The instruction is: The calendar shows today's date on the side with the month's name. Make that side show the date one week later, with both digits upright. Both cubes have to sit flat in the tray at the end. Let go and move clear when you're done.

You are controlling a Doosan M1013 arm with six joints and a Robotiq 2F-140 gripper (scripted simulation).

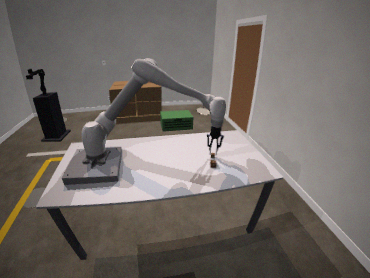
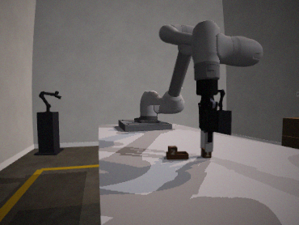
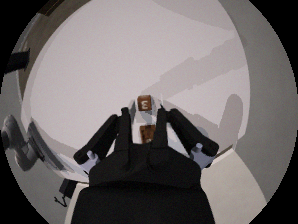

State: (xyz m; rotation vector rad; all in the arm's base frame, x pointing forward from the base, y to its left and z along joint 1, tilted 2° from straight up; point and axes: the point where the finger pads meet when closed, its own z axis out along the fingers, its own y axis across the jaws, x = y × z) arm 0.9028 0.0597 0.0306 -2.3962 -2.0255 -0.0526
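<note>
Now: the brown tray 11 cm to the right of my hand, 5 cm below it and 2 cm behind it.
</note>
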